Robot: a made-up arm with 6 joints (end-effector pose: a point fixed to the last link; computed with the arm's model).
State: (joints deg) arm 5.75 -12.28 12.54 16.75 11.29 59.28
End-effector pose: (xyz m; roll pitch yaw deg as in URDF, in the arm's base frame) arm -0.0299 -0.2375 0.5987 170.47 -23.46 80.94
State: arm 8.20 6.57 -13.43 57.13 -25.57 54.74
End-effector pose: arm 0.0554 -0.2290 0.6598 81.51 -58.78 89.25
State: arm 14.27 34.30 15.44 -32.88 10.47 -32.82
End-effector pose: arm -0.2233 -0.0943 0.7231 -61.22 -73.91 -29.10
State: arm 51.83 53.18 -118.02 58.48 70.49 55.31
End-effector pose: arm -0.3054 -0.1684 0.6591 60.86 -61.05 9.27
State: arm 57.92 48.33 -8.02 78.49 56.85 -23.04
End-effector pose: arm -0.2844 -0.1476 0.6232 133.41 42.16 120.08
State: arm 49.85 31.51 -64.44 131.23 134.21 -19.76
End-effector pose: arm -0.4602 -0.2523 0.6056 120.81 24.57 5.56
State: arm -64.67 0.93 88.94 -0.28 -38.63 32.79
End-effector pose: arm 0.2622 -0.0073 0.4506 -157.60 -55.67 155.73
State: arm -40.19 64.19 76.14 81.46 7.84 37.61
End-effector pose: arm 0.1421 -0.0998 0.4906 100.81 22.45 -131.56
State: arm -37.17 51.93 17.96 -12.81 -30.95 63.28
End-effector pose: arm 0.1471 -0.1648 0.5226 153.15 -43.25 84.87
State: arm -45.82 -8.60 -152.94 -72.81 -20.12 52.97
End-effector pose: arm 0.3561 -0.0215 0.5541 -133.80 28.50 -66.23
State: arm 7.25 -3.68 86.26 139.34 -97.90 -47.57
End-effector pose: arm 0.0220 -0.3445 0.7885 -11.08 67.50 -98.96
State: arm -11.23 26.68 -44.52 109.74 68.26 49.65
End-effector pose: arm 0.1759 -0.3313 0.6123 57.28 22.27 63.29
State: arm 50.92 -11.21 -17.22 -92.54 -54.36 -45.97
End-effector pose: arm -0.1640 -0.1952 0.6789 -136.70 -31.53 -97.89
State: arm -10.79 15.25 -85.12 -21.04 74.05 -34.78
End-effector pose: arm -0.0513 -0.0803 0.7285 13.56 -39.92 -96.70
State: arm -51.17 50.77 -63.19 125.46 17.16 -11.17
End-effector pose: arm 0.3610 -0.0787 0.5976 31.75 14.98 131.36
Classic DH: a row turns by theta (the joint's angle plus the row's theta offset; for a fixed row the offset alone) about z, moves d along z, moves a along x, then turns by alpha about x. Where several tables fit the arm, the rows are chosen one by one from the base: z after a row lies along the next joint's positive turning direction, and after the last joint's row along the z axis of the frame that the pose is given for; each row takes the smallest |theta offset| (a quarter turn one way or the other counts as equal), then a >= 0, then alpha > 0; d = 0 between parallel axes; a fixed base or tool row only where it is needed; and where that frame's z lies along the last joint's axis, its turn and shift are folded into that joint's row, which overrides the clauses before.
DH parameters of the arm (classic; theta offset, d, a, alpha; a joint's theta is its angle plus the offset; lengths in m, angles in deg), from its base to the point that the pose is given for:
base (fixed): -43.9 0.4215 -0.142 154.95
joint 1: -46.73 -0.152 0.0411 -72.24
joint 2: 25.23 0.4089 0.0763 -101.93
joint 3: 0 0.1284 0.0195 101.93
joint 4: -7.27 0.0515 -0.0337 -90
joint 5: 82.04 0.0337 0.0708 -98.71
joint 6: -78.53 0.0692 -0.0348 -95.22
tool (fixed): 22.67 0.0937 0 0

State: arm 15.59 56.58 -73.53 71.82 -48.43 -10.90
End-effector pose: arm -0.2483 -0.2068 0.8020 -38.67 26.54 107.97
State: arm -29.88 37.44 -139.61 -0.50 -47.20 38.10
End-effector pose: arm 0.2040 -0.2529 0.5735 -136.48 -5.97 -127.25
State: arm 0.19 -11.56 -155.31 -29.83 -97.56 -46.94
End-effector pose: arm -0.0970 -0.2942 0.6361 -81.97 -61.03 95.47
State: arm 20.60 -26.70 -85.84 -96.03 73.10 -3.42
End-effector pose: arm -0.0679 -0.2363 0.8952 -34.44 -0.87 -87.72
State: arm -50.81 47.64 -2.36 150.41 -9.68 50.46
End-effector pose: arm 0.2595 -0.1001 0.6534 -23.53 18.80 161.35
